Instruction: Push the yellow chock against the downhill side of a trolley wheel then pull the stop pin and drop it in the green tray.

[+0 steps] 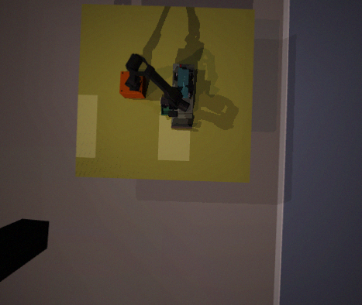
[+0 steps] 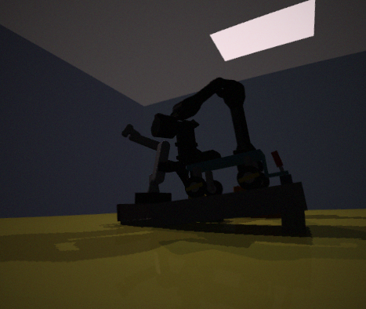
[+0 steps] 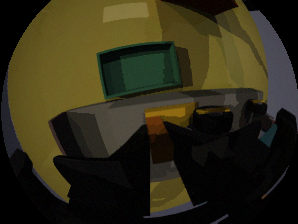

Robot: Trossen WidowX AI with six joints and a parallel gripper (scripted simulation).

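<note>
The yellow chock is 20 mm to the left of my gripper tip and 10 mm below it. Round my gripper tip: red-headed stop pin: 250 mm to the left, 40 mm above, 30 mm ahead; then trolley: 130 mm to the left, 50 mm ahead, 20 mm above.
</note>
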